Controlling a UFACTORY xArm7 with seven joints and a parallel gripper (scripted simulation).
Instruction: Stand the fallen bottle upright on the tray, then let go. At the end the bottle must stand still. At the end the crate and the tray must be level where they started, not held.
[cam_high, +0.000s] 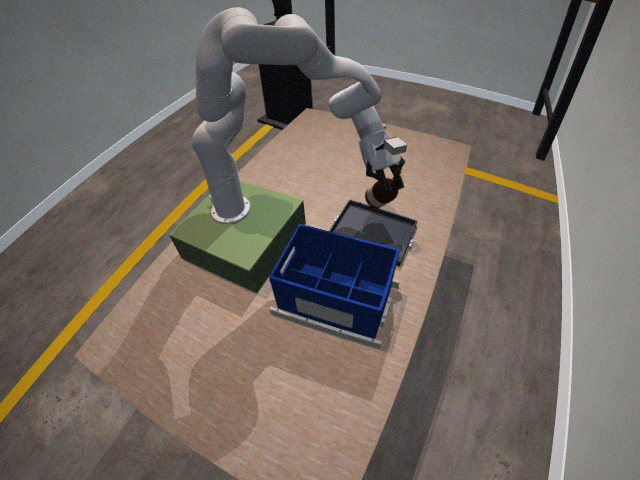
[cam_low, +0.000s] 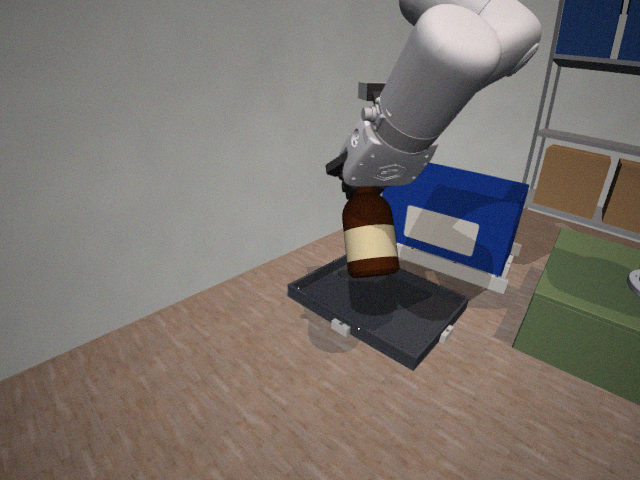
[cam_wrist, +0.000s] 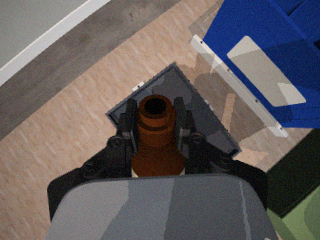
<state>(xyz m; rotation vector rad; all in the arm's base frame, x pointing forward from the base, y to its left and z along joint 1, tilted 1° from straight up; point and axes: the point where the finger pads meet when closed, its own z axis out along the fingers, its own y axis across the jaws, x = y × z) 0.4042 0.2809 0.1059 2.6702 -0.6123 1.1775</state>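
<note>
My gripper is now 3 cm past the brown bottle, 1 cm to the right of it and 5 cm above it. The rest, counted from my hand: dark grey tray 4 cm behind, 3 cm to the right, 19 cm below; then blue crate 1 cm ahead, 30 cm to the right, 12 cm below.
</note>
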